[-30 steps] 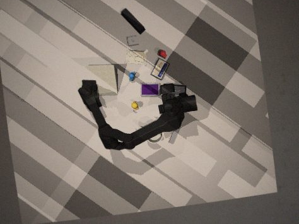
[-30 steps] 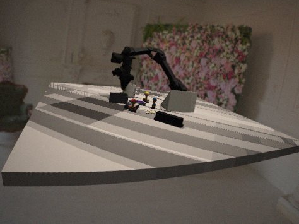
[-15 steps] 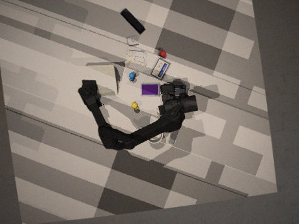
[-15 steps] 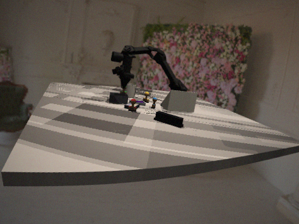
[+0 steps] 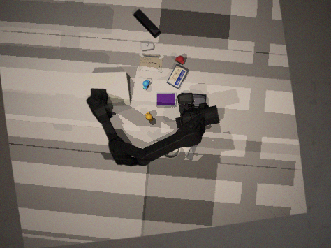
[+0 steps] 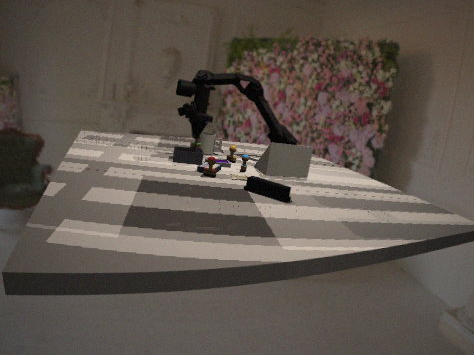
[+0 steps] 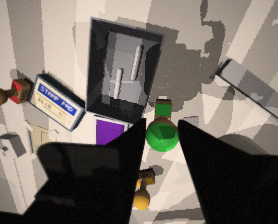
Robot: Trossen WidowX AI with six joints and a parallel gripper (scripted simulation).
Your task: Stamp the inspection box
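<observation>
My gripper tip is 90 mm past the purple ink pad, 70 mm to the right of it and 80 mm above it. Also, from my gripper tip: grey bar: 40 mm ahead, 130 mm to the right, 80 mm below; green-knobbed stamp: 10 mm behind, 20 mm below; dark tray: 30 mm ahead, 60 mm to the left, 70 mm below.
</observation>
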